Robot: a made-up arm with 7 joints.
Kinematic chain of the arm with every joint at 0, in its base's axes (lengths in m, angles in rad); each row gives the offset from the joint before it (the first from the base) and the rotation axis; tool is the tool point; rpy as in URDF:
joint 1: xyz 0 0 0.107 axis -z
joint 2: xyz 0 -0.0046 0.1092 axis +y
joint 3: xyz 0 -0.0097 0.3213 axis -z
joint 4: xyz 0 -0.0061 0.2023 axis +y
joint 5: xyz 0 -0.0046 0.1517 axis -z
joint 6: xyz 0 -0.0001 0.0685 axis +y
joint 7: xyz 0 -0.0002 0.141 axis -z
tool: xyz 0 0 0 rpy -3.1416 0 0
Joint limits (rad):
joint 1: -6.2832..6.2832
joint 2: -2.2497..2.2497
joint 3: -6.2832..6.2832
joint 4: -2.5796..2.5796
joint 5: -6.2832..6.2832
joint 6: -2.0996..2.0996
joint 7: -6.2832..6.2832
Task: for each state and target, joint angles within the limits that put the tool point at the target. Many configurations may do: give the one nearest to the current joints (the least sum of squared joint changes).
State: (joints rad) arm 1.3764 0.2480 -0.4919 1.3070 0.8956 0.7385 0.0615
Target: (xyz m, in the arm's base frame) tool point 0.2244 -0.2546 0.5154
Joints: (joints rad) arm 1.1539 0.1862 -0.6947 1.8718 0.7013 0.8412 0.0615
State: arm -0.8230 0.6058 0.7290 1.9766 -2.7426 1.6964 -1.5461
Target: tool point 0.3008 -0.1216 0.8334
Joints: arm -0.3424 0.1773 1.0512 1.6208 -2.9755 1.4832 -1.5461
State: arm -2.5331 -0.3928 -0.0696 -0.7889 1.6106 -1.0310 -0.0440
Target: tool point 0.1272 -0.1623 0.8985
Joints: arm -2.5987 0.0725 -0.1466 -0.9790 1.5160 -1.2283 -0.0440
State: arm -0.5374 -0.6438 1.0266 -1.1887 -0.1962 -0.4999 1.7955
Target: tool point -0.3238 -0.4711 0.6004
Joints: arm -1.2708 -0.5167 0.6671 -1.1286 -0.2739 -0.5615 1.7955
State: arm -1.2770 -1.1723 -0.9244 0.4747 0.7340 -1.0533 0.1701
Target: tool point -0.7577 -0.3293 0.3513
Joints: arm -0.5230 -1.4045 -0.9521 0.5181 0.7701 -0.8760 0.1701
